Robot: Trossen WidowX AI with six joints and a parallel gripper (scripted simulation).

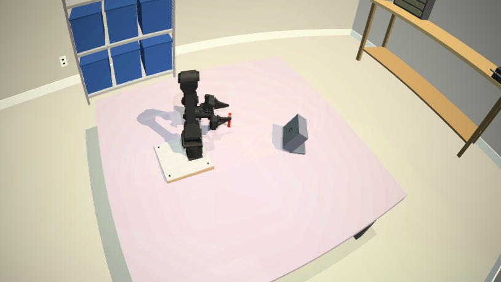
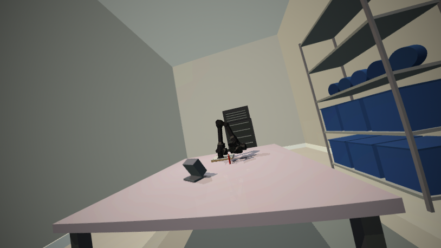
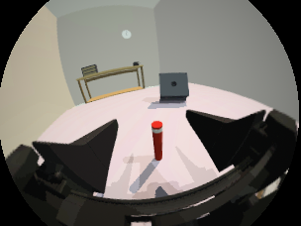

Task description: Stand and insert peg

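Right now the red peg is 3 cm below my gripper tip. Also, from my gripper tip: grey sloped panel 25 cm ahead, 20 cm to the right, 2 cm below.
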